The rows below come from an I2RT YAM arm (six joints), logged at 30 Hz.
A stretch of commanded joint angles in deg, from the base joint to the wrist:
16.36 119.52 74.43 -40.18 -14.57 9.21
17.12 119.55 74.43 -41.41 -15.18 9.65
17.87 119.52 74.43 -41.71 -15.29 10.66
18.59 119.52 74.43 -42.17 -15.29 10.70
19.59 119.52 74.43 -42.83 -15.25 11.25
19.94 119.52 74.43 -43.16 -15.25 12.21
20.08 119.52 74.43 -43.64 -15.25 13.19
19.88 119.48 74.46 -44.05 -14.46 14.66
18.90 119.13 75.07 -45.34 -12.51 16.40
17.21 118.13 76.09 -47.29 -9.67 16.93
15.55 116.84 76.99 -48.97 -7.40 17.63
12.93 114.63 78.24 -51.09 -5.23 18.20
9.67 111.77 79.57 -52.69 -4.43 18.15
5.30 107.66 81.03 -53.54 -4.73 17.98
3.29 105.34 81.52 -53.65 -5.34 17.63
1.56 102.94 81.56 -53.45 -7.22 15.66
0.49 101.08 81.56 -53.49 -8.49 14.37
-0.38 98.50 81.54 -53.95 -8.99 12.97
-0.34 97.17 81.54 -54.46 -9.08 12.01
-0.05 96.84 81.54 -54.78 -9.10 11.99
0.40 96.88 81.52 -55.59 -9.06 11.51
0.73 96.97 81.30 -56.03 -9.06 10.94
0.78 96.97 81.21 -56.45 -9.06 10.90
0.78 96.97 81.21 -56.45 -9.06 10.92
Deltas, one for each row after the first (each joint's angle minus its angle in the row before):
0.76 0.03 0.00 -1.23 -0.61 0.44
0.75 -0.03 0.00 -0.30 -0.11 1.01
0.72 0.00 0.00 -0.46 0.00 0.04
1.00 0.00 0.00 -0.66 0.04 0.55
0.35 0.00 0.00 -0.33 0.00 0.96
0.14 0.00 0.00 -0.48 0.00 0.98
-0.20 -0.04 0.03 -0.41 0.79 1.47
-0.98 -0.35 0.61 -1.29 1.95 1.74
-1.69 -1.00 1.02 -1.95 2.84 0.53
-1.66 -1.29 0.90 -1.68 2.27 0.70
-2.62 -2.21 1.25 -2.12 2.17 0.57
-3.26 -2.86 1.33 -1.60 0.80 -0.05
-4.37 -4.11 1.46 -0.85 -0.30 -0.17
-2.01 -2.32 0.49 -0.11 -0.61 -0.35
-1.73 -2.40 0.04 0.20 -1.88 -1.97
-1.07 -1.86 0.00 -0.04 -1.27 -1.29
-0.87 -2.58 -0.02 -0.46 -0.50 -1.40
0.04 -1.33 0.00 -0.51 -0.09 -0.96
0.29 -0.33 0.00 -0.32 -0.02 -0.02
0.45 0.04 -0.02 -0.81 0.04 -0.48
0.33 0.09 -0.22 -0.44 0.00 -0.57
0.05 0.00 -0.09 -0.42 0.00 -0.04
0.00 0.00 0.00 0.00 0.00 0.02

